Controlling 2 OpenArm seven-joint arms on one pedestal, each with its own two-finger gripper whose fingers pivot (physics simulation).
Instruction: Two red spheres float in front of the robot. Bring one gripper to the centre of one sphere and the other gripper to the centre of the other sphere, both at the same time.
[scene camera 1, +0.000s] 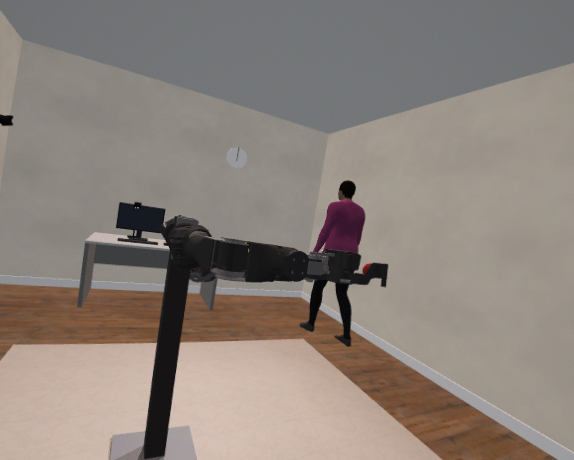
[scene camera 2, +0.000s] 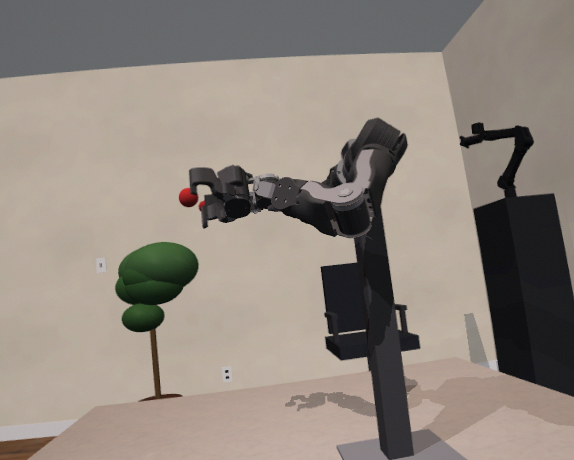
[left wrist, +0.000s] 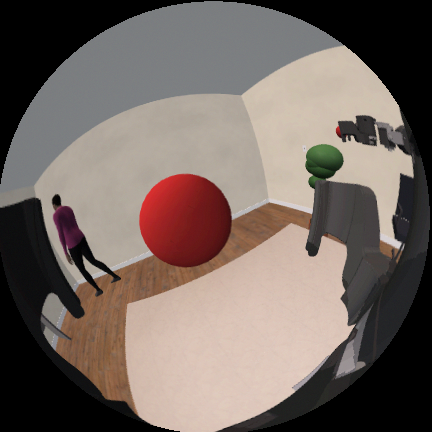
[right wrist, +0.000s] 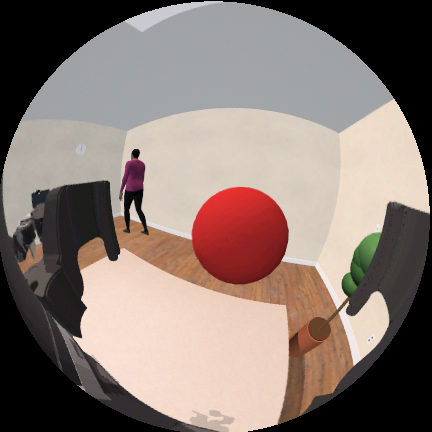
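My left gripper (scene camera 2: 198, 194) (left wrist: 195, 281) is open and empty. The left red sphere (scene camera 2: 187, 197) (left wrist: 185, 220) floats close in front of it. In the left wrist view it appears above the line between the fingertips. In scene camera 2 a fingertip covers its right edge. My right gripper (scene camera 1: 383, 276) (right wrist: 233, 284) (left wrist: 346, 136) is open. The right red sphere (right wrist: 240, 235) (scene camera 1: 367, 268) floats at its fingers, in the right wrist view between them and slightly above the tips. It is partly hidden behind a finger in scene camera 1.
A person in a magenta top (scene camera 1: 345, 226) (left wrist: 68, 225) (right wrist: 134, 175) stands near the walls. A desk (scene camera 1: 131, 257) with a monitor (scene camera 1: 140, 218), a potted plant (scene camera 2: 159, 270) and a black chair (scene camera 2: 342, 299) stand farther off. The black pedestal (scene camera 1: 170, 355) carries both arms.
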